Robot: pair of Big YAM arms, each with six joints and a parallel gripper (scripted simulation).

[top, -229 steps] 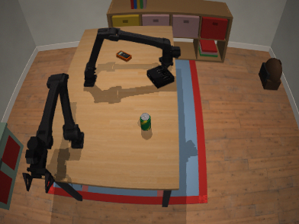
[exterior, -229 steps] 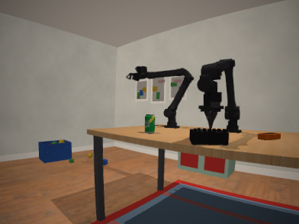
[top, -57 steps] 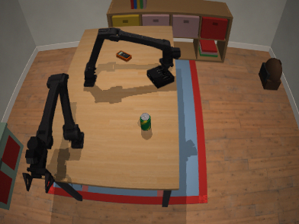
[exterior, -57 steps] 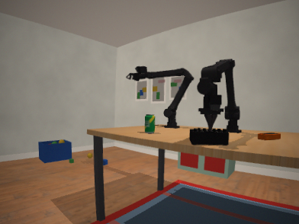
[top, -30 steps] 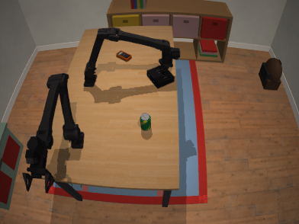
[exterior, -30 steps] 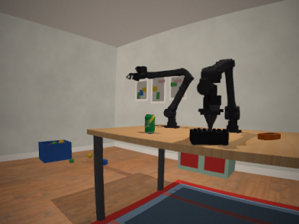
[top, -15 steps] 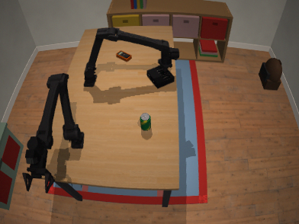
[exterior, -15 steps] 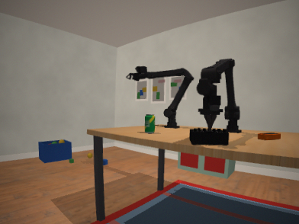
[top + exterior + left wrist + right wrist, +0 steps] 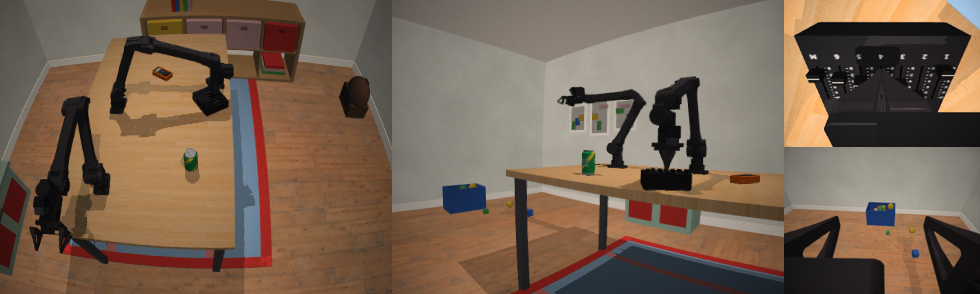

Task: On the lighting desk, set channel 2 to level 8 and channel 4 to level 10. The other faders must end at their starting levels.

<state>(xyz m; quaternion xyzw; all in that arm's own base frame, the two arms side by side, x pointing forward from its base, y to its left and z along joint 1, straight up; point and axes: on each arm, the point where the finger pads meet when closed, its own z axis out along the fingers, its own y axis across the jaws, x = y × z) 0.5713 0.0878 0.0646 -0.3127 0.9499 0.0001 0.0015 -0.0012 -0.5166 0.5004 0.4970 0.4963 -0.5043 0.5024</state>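
Now: the channel 3 knob 2 cm to the right of my left hand. Round my left hand: channel 4 cap 1 cm to the right, 1 cm behind; then channel 2 knob 5 cm to the right.
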